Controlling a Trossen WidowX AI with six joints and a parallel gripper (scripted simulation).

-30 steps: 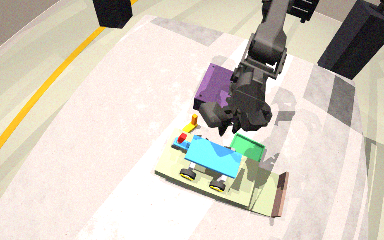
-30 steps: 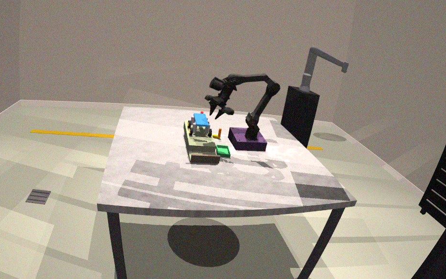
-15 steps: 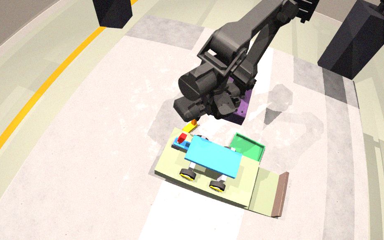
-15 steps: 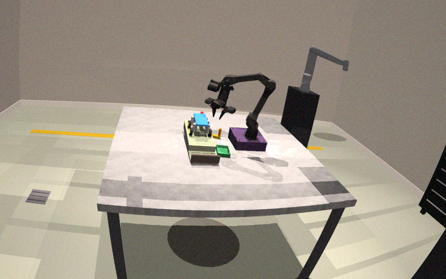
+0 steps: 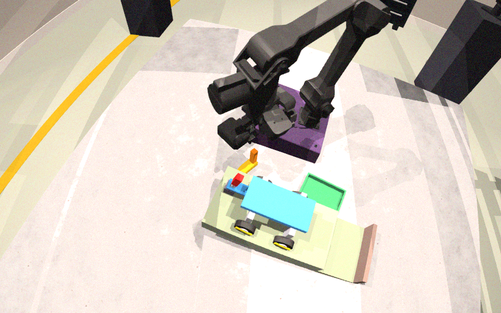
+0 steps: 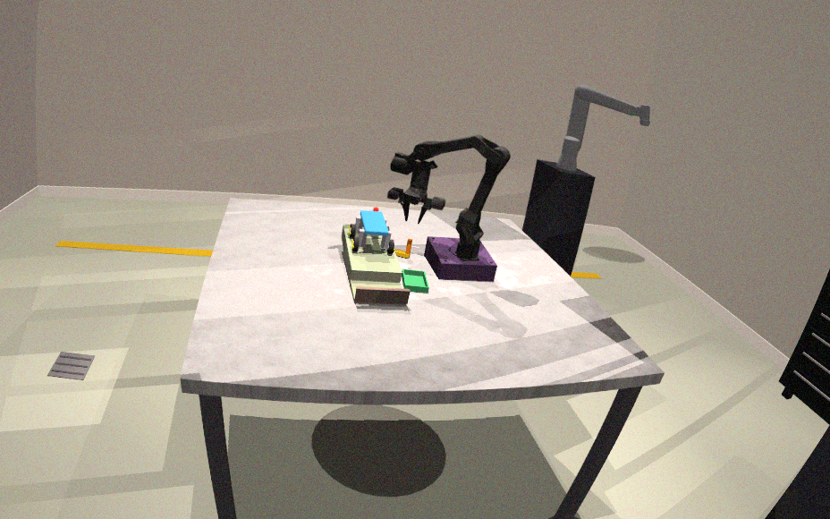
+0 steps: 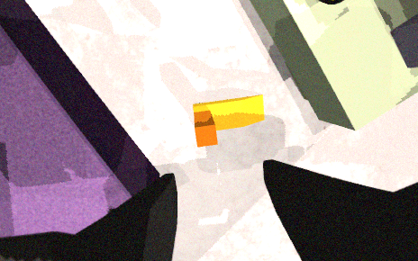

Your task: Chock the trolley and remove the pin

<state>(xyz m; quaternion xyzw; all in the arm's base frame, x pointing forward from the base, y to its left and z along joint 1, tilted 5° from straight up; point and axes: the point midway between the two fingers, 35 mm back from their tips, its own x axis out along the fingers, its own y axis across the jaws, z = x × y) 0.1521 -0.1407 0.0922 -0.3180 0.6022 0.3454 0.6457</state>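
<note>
Right now the yellow chock is 110 mm below my gripper tip, 20 mm ahead of it and 10 mm to the right of it. The rest, counted from my gripper tip: blue trolley (160 mm ahead, 80 mm to the left, 10 mm below); red-headed stop pin (130 mm ahead, 20 mm to the right); pale green ramp (160 mm ahead, 80 mm to the left, 80 mm below).
</note>
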